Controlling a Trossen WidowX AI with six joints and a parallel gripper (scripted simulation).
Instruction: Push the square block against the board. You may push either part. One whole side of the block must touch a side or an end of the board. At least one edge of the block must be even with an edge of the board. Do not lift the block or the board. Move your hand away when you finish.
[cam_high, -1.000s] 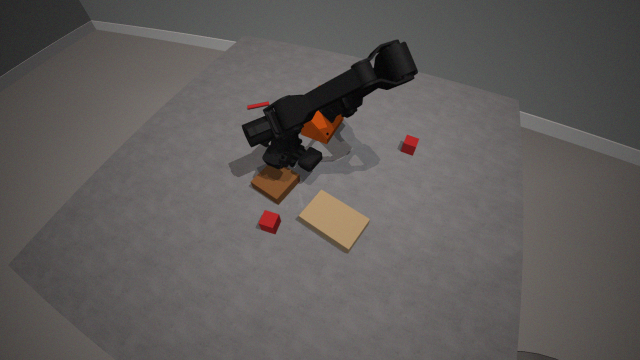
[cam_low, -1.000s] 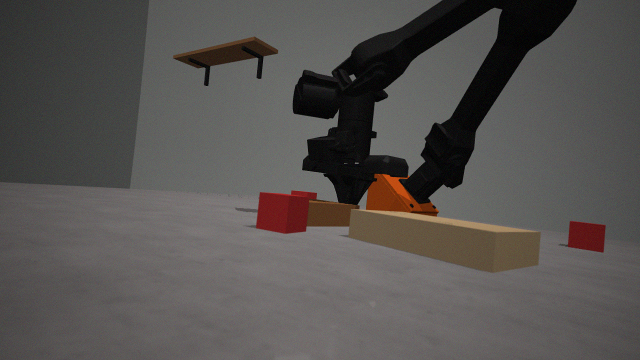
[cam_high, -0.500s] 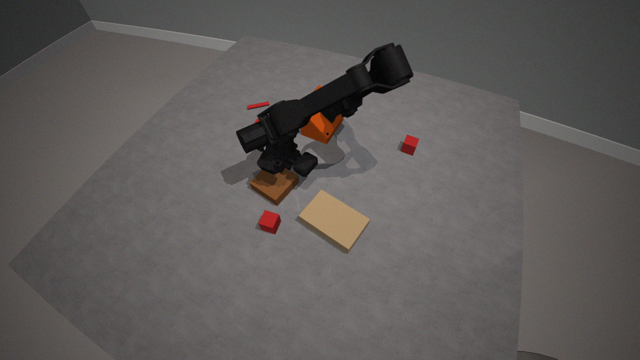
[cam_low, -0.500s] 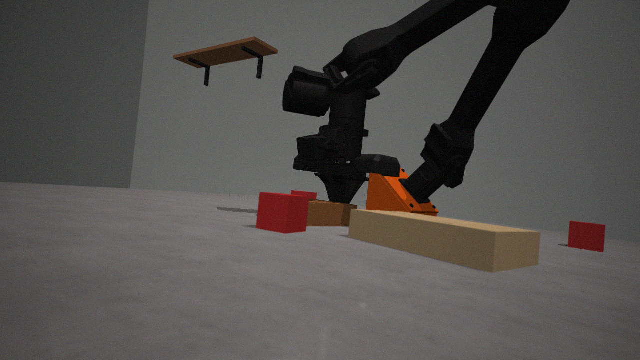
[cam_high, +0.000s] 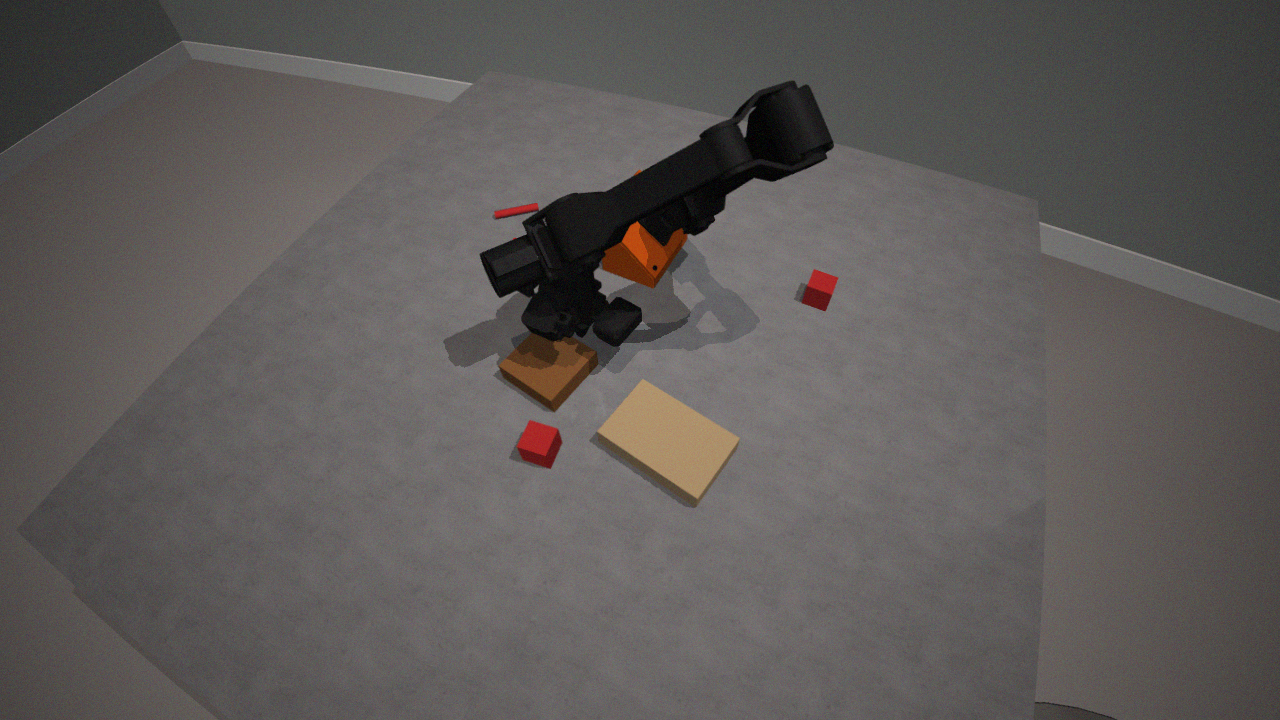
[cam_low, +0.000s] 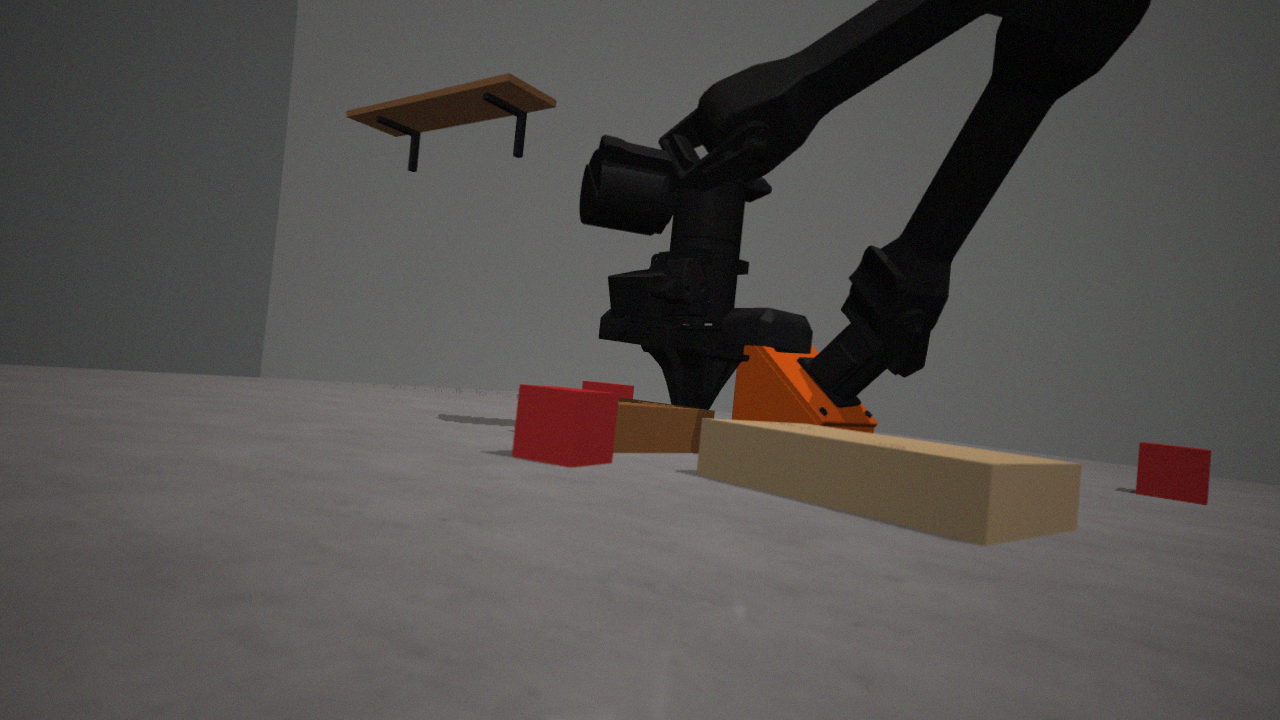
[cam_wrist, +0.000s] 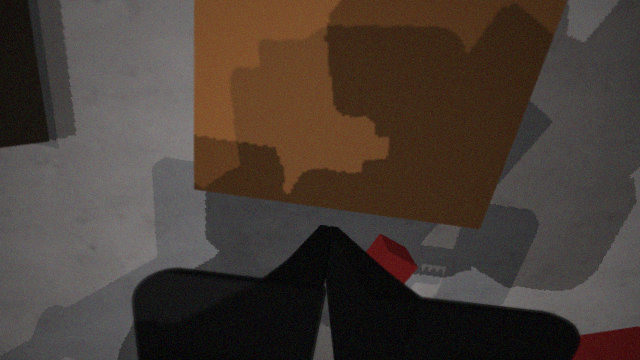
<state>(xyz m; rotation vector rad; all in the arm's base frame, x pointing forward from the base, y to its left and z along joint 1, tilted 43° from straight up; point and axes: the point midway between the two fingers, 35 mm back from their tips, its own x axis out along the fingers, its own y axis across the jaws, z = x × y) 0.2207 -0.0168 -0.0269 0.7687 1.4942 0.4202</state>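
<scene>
My gripper tip is 20 mm past the tiny red cube and 30 mm to the left of it. Round my gripper tip: red stick 210 mm behind, 240 mm to the right; then square block 70 mm ahead, 20 mm to the right, 10 mm above; then board 110 mm ahead, 180 mm to the left, 10 mm above.
</scene>
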